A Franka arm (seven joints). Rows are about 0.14 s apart.
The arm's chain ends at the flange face. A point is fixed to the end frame.
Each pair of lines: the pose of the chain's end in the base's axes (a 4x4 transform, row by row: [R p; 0 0 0 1], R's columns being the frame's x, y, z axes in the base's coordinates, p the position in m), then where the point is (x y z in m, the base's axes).
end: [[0.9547 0.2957 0.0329 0.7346], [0.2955 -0.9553 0.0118 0.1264], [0.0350 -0.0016 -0.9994 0.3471], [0 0 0 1]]
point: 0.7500 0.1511 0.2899
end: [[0.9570 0.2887 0.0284 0.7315], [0.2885 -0.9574 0.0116 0.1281], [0.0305 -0.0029 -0.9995 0.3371], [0 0 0 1]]
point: 0.7468 0.1527 0.2798
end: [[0.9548 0.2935 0.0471 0.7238], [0.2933 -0.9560 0.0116 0.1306], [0.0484 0.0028 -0.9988 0.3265], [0 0 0 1]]
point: 0.7401 0.1553 0.2695
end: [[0.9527 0.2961 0.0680 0.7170], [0.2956 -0.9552 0.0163 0.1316], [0.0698 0.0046 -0.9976 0.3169], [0 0 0 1]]
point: 0.7344 0.1566 0.2603
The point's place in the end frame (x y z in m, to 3 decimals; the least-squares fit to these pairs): 0.020 -0.019 0.058
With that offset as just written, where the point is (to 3 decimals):
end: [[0.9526 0.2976 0.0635 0.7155], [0.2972 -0.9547 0.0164 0.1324], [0.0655 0.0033 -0.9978 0.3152], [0 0 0 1]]
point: 0.733 0.157 0.259
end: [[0.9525 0.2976 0.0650 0.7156], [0.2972 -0.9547 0.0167 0.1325], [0.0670 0.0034 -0.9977 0.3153], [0 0 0 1]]
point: 0.733 0.158 0.259
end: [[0.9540 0.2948 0.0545 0.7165], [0.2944 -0.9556 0.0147 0.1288], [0.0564 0.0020 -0.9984 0.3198], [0 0 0 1]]
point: 0.733 0.154 0.263
